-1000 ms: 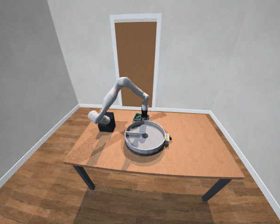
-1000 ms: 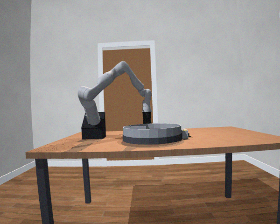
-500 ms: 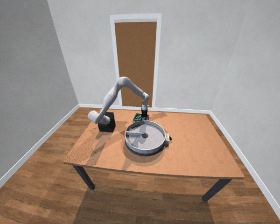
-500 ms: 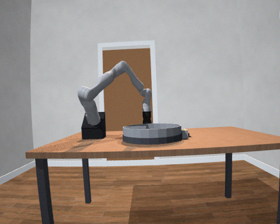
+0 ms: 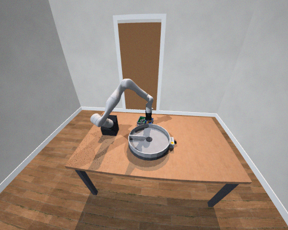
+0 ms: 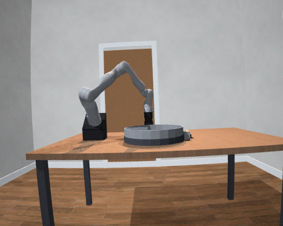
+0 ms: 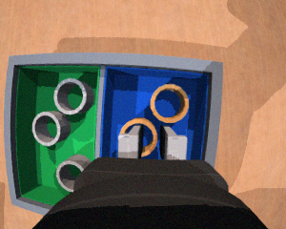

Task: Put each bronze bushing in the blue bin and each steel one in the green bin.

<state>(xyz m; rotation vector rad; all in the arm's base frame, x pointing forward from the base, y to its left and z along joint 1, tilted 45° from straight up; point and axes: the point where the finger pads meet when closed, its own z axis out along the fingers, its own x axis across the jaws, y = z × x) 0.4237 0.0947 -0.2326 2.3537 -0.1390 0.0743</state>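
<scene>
Now: the blue bin 40 mm behind my hand and 10 mm below it. Also, from my hand: grey turntable 340 mm to the right, 30 mm ahead, 20 mm above.
</scene>
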